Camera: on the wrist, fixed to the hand. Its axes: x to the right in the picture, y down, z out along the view.
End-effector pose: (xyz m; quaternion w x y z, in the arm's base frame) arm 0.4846 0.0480 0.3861 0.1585 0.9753 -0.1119 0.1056
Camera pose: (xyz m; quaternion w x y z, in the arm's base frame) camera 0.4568 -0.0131 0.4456 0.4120 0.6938 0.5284 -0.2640
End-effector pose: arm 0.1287 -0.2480 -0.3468 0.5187 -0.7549 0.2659 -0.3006
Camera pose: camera 0.0920 -0.2979 -0.4117 0.0112 0.8730 0.3623 0.3264
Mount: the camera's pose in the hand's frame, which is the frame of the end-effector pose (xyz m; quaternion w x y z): -0.0008 0.0805 -0.0396 0.6550 -0.2656 -0.2009 -0.6783
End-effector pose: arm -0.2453 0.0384 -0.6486 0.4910 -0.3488 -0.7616 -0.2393
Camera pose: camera -0.1604 0.0619 -0.6316 0.0864 -0.1096 0.7705 0.6220
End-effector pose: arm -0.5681 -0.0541 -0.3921 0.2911 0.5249 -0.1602 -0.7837
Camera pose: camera -0.5084 -0.1142 -0.3625 0.2337 -0.2177 -0.4008 0.8587
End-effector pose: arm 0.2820 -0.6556 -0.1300 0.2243 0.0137 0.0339 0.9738
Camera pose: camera 0.2460 -0.7305 -0.1637 0.8179 0.1220 -0.2722 0.4920
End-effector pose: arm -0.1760 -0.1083 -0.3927 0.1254 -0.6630 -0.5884 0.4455
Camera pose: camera -0.0929 -0.1171 -0.4253 0.0900 0.0210 -0.9786 0.1837
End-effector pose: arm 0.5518 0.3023 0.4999 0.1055 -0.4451 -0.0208 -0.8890
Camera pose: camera 0.5377 0.2186 0.4708 0.6563 0.4840 0.1006 0.5700
